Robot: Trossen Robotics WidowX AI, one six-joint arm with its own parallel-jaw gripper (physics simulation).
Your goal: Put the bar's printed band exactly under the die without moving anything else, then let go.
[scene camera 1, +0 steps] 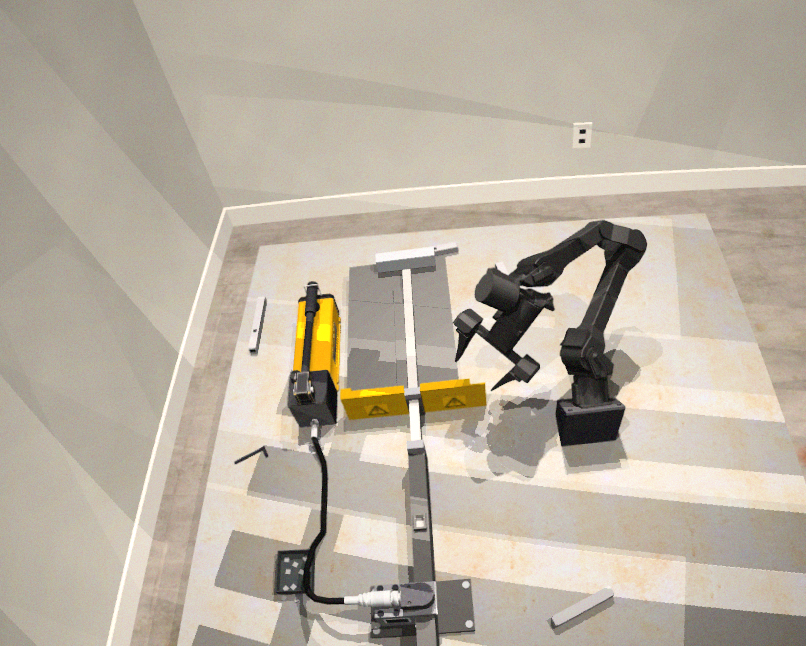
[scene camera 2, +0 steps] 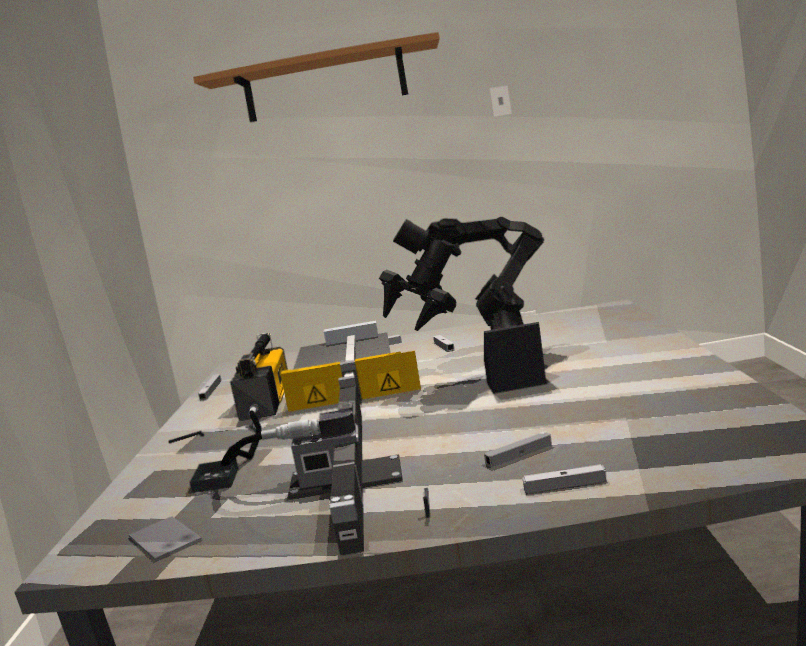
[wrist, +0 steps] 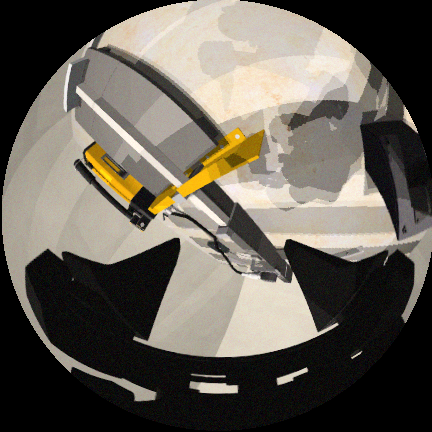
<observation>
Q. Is my gripper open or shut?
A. Open.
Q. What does my gripper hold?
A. Nothing.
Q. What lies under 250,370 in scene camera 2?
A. A yellow and black power unit.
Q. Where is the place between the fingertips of my gripper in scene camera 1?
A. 473,375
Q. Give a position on a yellow and black power unit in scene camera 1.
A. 313,387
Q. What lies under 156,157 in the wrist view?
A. A long pale bar.
</observation>
